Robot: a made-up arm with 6 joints.
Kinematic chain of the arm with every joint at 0, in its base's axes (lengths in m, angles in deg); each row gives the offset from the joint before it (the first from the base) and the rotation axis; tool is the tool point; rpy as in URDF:
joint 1: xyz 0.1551 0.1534 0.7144 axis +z
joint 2: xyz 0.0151 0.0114 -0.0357 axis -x
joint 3: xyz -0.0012 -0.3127 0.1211 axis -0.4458 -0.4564 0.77
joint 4: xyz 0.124 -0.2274 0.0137 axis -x
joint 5: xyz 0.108 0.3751 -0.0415 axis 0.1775 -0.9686 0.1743
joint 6: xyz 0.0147 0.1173 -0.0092 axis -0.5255 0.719 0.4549
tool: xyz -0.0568 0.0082 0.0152 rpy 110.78 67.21 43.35
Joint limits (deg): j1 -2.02..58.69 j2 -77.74..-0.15 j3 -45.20..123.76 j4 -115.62..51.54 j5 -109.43..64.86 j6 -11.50..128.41
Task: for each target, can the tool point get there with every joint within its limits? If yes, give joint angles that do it. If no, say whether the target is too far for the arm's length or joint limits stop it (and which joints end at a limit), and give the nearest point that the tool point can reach.
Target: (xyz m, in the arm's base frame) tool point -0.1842 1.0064 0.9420
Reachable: no: joint limits stop it (at a limit: joint 1, joint 2, joint 3, joint 6) | nearest point 0.1947 0.4956 0.6740 | short by 0.690 m
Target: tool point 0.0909 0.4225 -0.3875
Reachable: no: joint limits stop it (at a limit: joint 1, joint 4, joint 5, joint 6) | nearest point 0.1717 0.3616 0.1982 | short by 0.594 m
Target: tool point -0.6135 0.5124 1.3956
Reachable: no: joint limits stop it (at a limit: joint 1, joint 2, joint 3, joint 6) | nearest point -0.2622 0.1308 1.2725 | short by 0.533 m
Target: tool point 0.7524 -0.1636 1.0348
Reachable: yes | joints 48.66 -40.86 32.30 -87.80 -37.95 66.58
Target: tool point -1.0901 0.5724 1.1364
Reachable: no: too far | nearest point -0.3402 0.0843 1.0864 | short by 0.896 m
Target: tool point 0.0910 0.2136 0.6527
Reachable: yes | joints 14.65 -51.85 83.75 1.53 -49.91 75.87
